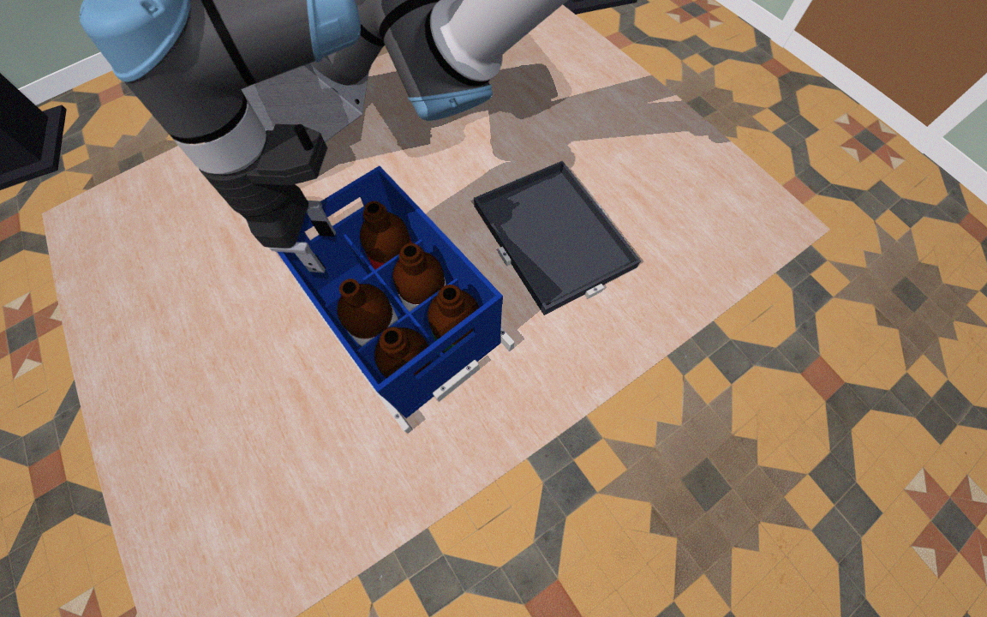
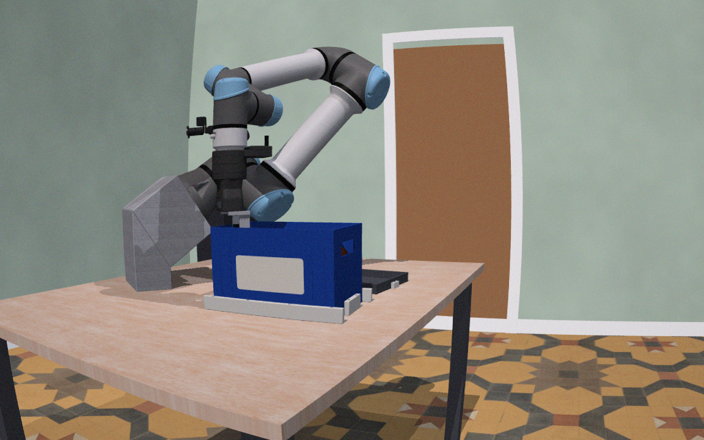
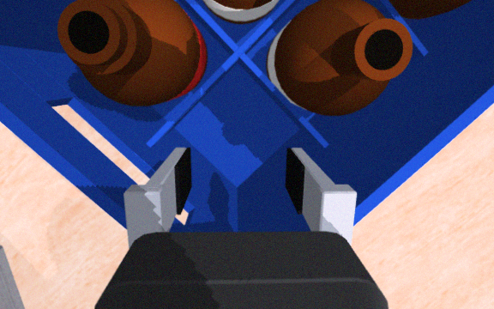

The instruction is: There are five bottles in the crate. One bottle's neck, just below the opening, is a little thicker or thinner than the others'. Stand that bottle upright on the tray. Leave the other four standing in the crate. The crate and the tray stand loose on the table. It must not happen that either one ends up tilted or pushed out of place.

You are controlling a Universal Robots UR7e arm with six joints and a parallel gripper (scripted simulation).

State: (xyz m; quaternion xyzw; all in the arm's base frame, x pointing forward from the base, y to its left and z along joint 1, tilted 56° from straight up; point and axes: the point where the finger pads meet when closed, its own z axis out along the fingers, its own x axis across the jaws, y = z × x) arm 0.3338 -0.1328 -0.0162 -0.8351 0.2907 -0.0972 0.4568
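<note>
My gripper is now 9 cm to the right of the glass bottle, 7 cm above it and 3 cm past it. Also, from my hand: dark tray: 36 cm to the left, 15 cm below, 1 cm ahead; blue crate: 8 cm below, 7 cm to the left, 7 cm ahead.
</note>
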